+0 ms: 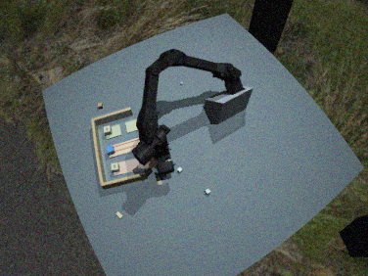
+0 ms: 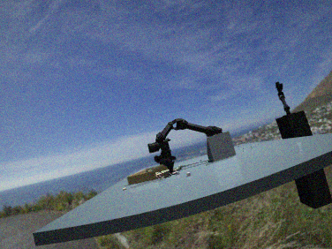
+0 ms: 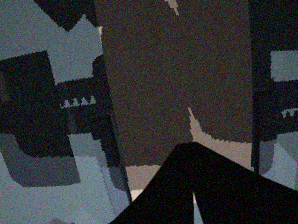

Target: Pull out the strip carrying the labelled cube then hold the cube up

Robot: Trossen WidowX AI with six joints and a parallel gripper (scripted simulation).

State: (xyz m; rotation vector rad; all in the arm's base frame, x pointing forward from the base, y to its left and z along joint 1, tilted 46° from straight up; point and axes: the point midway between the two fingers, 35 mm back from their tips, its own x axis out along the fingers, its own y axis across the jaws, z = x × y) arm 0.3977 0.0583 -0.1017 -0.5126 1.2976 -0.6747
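Now: gripper tip 10 cm short of the pinkish strip and 2 cm to the left of it.
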